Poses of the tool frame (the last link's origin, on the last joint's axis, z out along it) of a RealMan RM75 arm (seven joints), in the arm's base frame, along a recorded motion.
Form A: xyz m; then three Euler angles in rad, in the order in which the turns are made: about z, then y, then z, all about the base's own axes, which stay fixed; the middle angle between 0 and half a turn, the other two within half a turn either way.
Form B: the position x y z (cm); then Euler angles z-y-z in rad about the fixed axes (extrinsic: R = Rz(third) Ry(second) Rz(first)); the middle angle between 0 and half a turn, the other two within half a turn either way. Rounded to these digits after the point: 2 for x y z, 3 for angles.
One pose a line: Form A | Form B
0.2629, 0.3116, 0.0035, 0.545, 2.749, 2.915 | 26.29, 31.16, 0.35, 0.545, 2.749, 2.915
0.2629, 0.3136, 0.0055, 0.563, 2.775, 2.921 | 26.29, 31.36, 0.55, 0.563, 2.775, 2.921
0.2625, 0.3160, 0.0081, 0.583, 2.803, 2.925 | 26.25, 31.60, 0.81, 0.583, 2.803, 2.925
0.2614, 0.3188, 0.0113, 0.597, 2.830, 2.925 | 26.14, 31.88, 1.13, 0.597, 2.830, 2.925
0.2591, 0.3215, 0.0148, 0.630, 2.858, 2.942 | 25.91, 32.15, 1.48, 0.630, 2.858, 2.942
